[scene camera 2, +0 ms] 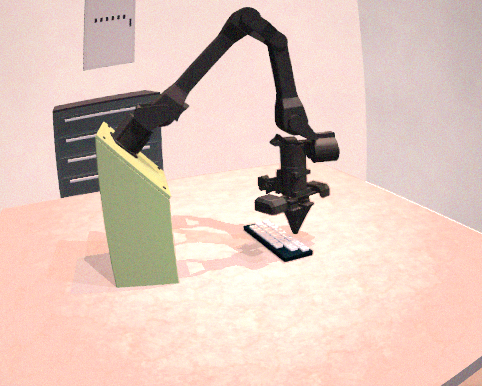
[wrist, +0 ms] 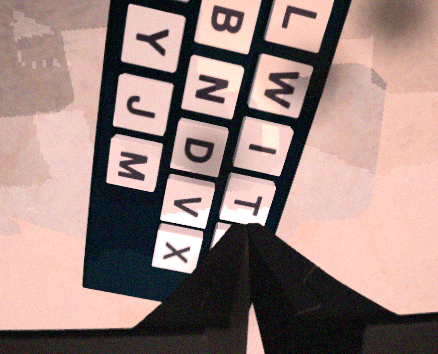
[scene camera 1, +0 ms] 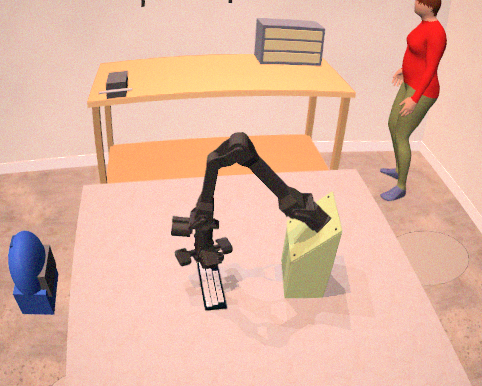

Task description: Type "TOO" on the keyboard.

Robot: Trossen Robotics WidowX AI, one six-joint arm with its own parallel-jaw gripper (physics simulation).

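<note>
Gripper (scene camera 2: 295,233), (wrist: 245,236) and (scene camera 1: 203,268): visible. The wrist view gives a T key (wrist: 246,199) and also an I key (wrist: 262,146).
</note>
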